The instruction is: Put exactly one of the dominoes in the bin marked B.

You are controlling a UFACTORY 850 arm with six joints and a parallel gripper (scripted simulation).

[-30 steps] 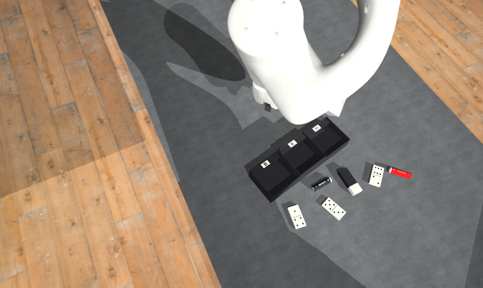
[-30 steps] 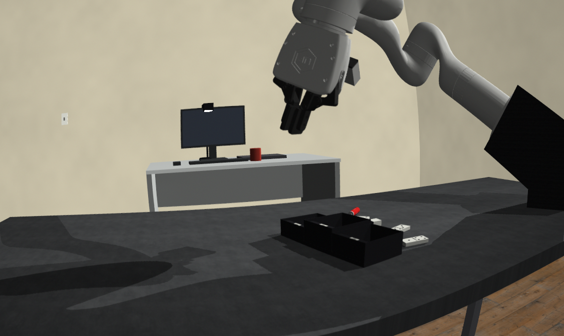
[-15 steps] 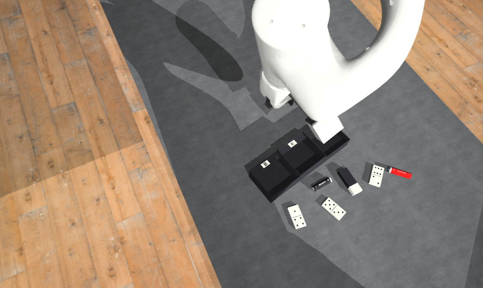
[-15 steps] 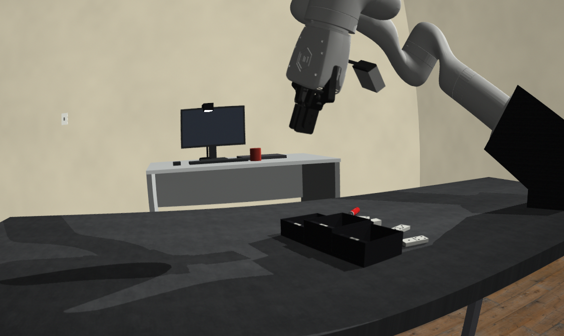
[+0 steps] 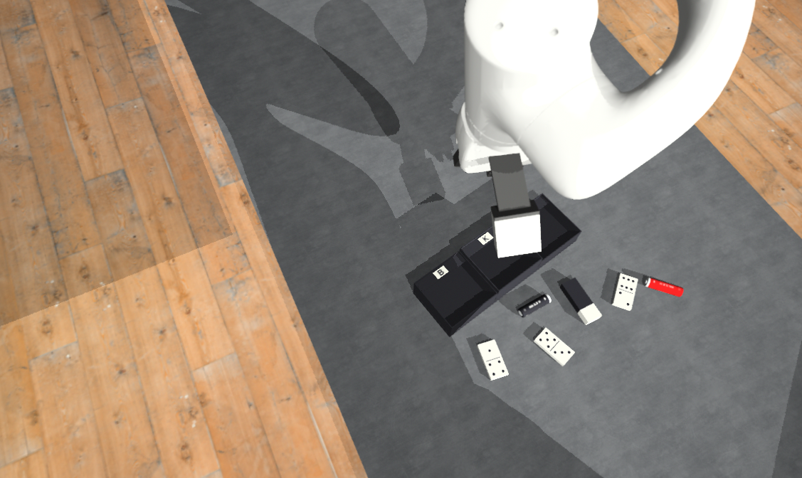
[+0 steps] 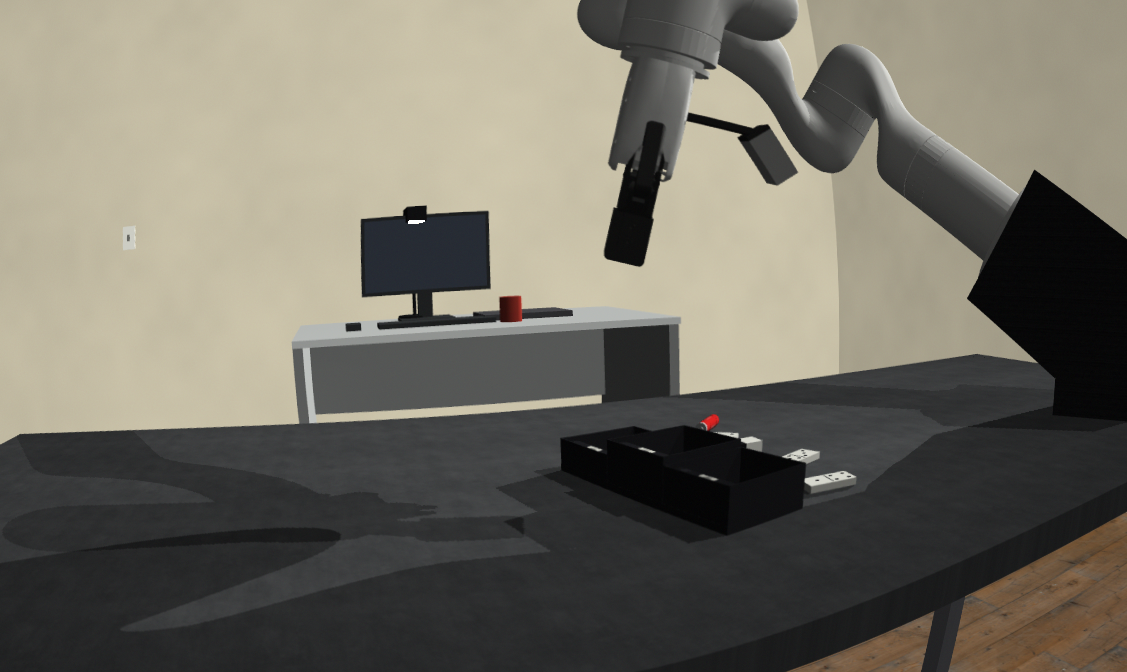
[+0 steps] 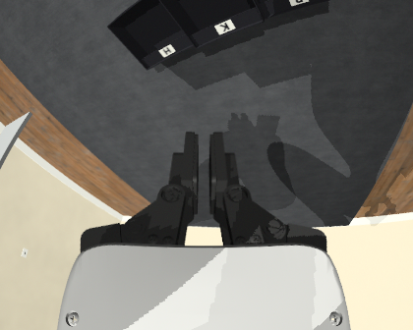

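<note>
Now: the black bin row 19 cm below my hand and 4 cm behind it. From my hand the other things lie so: black battery 21 cm below, 12 cm behind; then red battery 21 cm below, 21 cm behind, 17 cm to the right; then black-and-white block 21 cm below, 16 cm behind, 6 cm to the right.
</note>
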